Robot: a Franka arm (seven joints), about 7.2 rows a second.
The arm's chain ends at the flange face. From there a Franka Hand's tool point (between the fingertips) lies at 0.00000 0.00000 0.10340 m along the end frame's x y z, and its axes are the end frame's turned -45 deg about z.
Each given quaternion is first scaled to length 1.
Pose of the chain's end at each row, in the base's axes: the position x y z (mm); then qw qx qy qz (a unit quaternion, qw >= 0):
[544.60, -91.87, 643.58, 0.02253, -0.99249, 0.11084, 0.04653]
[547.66, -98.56, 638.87, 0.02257, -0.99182, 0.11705, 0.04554]
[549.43, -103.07, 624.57, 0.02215, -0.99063, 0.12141, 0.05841]
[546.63, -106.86, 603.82, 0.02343, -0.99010, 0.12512, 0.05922]
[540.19, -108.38, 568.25, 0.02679, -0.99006, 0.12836, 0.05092]
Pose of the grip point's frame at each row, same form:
[535.57, -86.18, 540.73, 0.03862, -0.95936, -0.27741, 0.03437]
[538.87, -92.83, 536.00, 0.03828, -0.96112, -0.27141, 0.03344]
[538.02, -97.07, 521.98, 0.04282, -0.96169, -0.26693, 0.04549]
[535.11, -100.53, 501.26, 0.04431, -0.96261, -0.26330, 0.04575]
[530.48, -101.54, 465.53, 0.04424, -0.96381, -0.26029, 0.03679]

